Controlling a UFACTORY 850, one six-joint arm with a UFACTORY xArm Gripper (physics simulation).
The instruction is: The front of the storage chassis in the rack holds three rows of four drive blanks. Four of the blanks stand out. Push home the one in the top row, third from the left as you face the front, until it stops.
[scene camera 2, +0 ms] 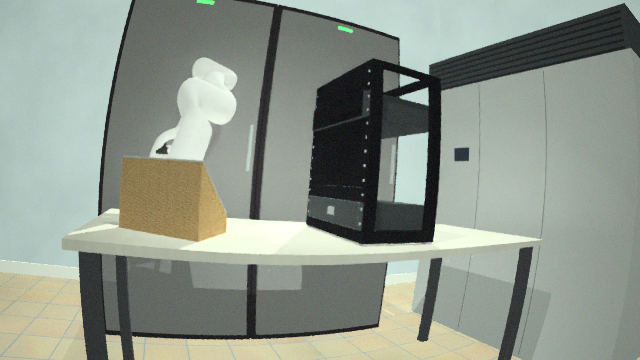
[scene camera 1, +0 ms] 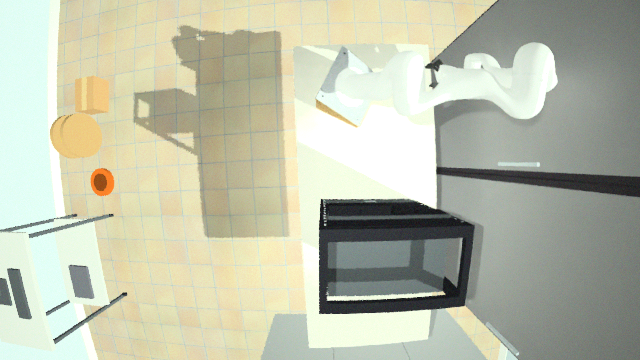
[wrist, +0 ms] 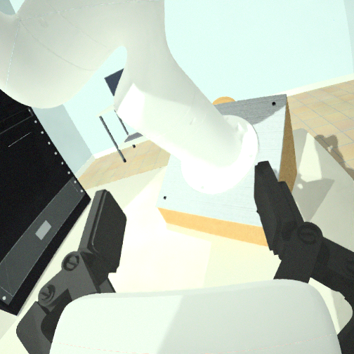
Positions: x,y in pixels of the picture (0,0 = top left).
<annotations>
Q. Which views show the black rack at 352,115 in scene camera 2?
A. Scene camera 2, scene camera 1 and the wrist view: all of them.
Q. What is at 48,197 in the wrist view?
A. A black rack.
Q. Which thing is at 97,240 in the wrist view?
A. The gripper.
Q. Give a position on a black rack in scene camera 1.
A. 367,247
</annotations>
